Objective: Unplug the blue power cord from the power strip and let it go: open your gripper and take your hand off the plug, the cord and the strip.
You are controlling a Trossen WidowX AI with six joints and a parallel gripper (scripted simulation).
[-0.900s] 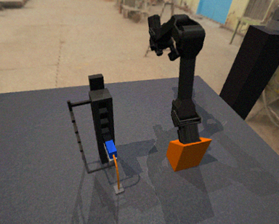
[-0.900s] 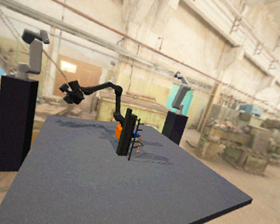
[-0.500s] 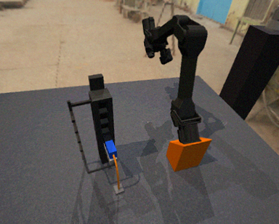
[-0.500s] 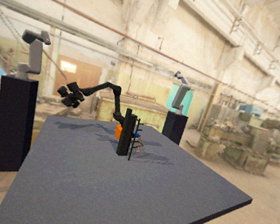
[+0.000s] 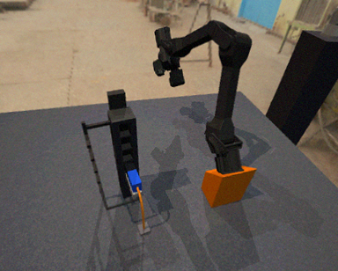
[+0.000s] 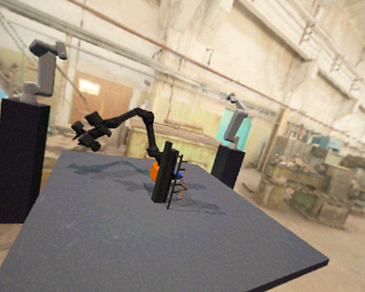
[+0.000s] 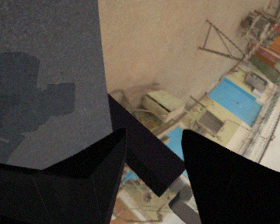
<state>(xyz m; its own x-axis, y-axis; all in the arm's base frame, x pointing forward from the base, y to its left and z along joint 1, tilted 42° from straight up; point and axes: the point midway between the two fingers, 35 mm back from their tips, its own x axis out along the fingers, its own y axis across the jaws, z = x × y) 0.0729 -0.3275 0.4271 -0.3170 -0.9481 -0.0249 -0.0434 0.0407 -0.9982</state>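
The blue plug lies 560 mm to the left of my gripper tip, 220 mm ahead of it and 40 mm below it.
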